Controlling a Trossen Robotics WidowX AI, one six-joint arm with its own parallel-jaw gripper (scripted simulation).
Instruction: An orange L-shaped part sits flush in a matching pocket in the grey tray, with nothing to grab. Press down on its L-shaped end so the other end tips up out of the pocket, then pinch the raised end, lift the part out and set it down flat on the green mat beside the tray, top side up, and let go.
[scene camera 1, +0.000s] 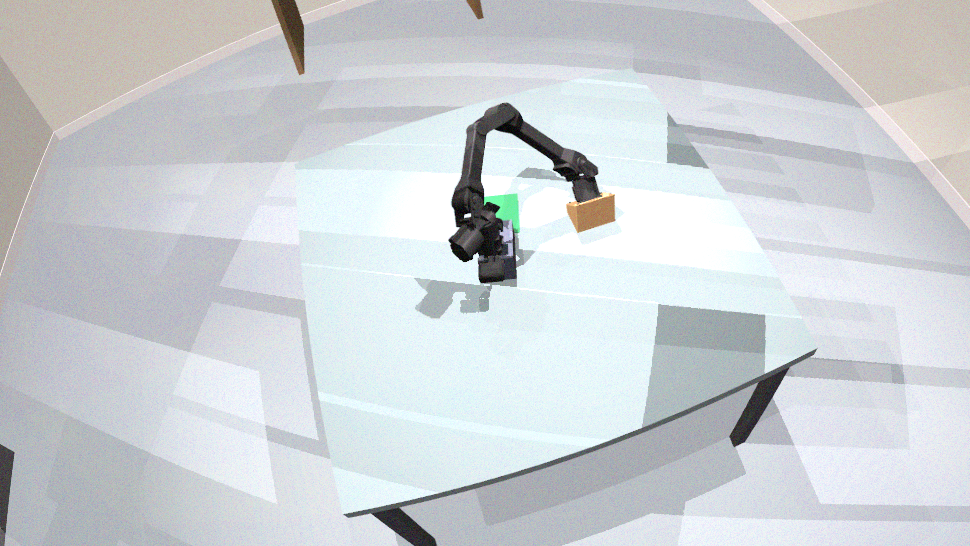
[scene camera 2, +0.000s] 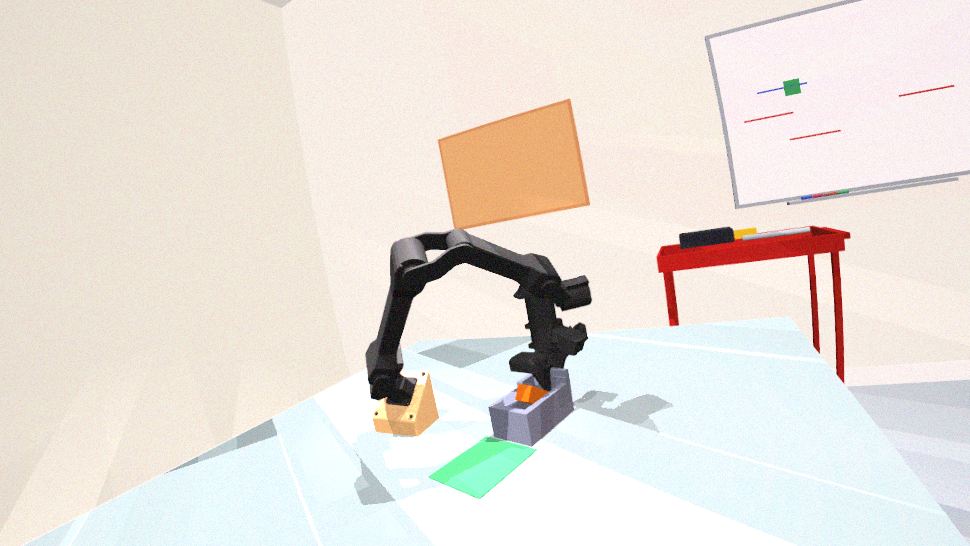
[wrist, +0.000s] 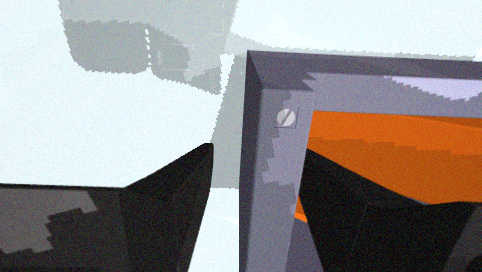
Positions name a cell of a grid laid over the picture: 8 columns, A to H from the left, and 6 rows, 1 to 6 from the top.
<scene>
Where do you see the gripper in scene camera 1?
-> E3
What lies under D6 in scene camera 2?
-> A green mat.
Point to an orange L-shaped part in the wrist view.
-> H4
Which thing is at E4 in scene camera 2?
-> The gripper.
</scene>
